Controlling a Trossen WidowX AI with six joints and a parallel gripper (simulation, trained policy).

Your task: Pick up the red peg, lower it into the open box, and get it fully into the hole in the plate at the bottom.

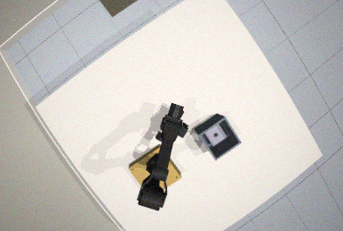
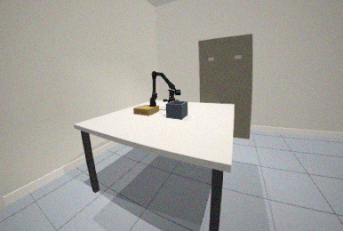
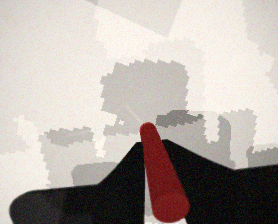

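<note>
My gripper tip is 140 mm short of the pale plate, 220 mm to the left of it and 20 mm below it. Also, from my gripper tip: red peg (20 mm above).
</note>
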